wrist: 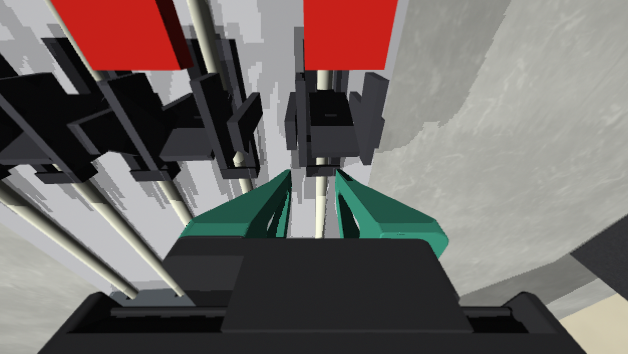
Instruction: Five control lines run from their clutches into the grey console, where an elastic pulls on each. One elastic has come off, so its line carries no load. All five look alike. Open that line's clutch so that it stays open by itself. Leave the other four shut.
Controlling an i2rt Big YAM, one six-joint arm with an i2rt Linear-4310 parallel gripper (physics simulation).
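Places are measured from the arm's base along level axes (x right, y ahead, z up), in metres.
Pixels of known places: gripper, fingertip midpoint: [313, 177].
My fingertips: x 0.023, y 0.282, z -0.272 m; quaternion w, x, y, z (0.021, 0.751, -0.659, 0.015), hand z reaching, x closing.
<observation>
Behind a point stands the place of what it marks.
The rightmost clutch [334, 141] @[y 0.281, x 0.068, z -0.234 m] is dark, with upright side plates, at the upper centre of the wrist view. Its red lever [350, 35] @[y 0.285, x 0.101, z -0.226 m] extends past the top edge. Its cream control line [321, 190] @[y 0.274, x 0.009, z -0.274 m] runs down between the fingertips. My gripper [313, 177] @[y 0.282, x 0.023, z -0.272 m] has its green fingers partly closed, on either side of this line, just below the clutch, with a gap visible on both sides. It holds nothing. Another red lever [125, 35] @[y 0.339, x 0.093, z -0.226 m] shows at upper left. The neighbouring line [246, 184] @[y 0.328, x 0.010, z -0.274 m] passes left of the fingers. Part of the grey console [155, 299] @[y 0.442, x -0.170, z -0.271 m] shows at lower left; my gripper body hides more of it.
More dark clutches stand side by side to the left, with further cream lines [175, 202] @[y 0.380, x -0.013, z -0.275 m] [115, 225] @[y 0.432, x -0.042, z -0.274 m] [60, 245] @[y 0.501, x -0.085, z -0.283 m] slanting down. The pale base plate [280, 30] @[y 0.307, x 0.100, z -0.282 m] lies beneath them. Mottled grey surface [525, 125] @[y 0.141, x 0.070, z -0.285 m] lies to the right, with a dark object [607, 255] @[y -0.051, x -0.049, z -0.268 m] at the right edge.
</observation>
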